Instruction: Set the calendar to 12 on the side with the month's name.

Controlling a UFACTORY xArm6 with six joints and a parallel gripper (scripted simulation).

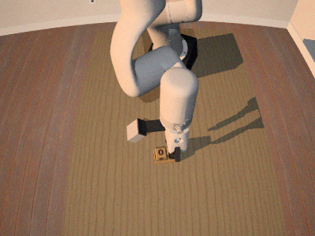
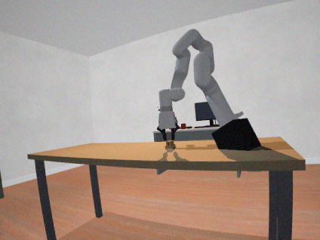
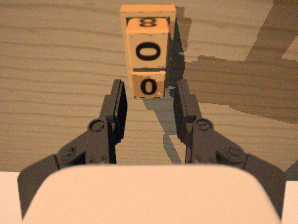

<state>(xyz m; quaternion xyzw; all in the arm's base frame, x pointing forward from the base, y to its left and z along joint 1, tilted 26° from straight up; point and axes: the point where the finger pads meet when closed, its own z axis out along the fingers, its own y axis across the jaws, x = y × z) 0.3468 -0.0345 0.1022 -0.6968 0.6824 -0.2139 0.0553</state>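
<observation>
The number cube lies 4 cm below my hand. Also, from my hand: tray (6 cm below, 2 cm to the right).
</observation>
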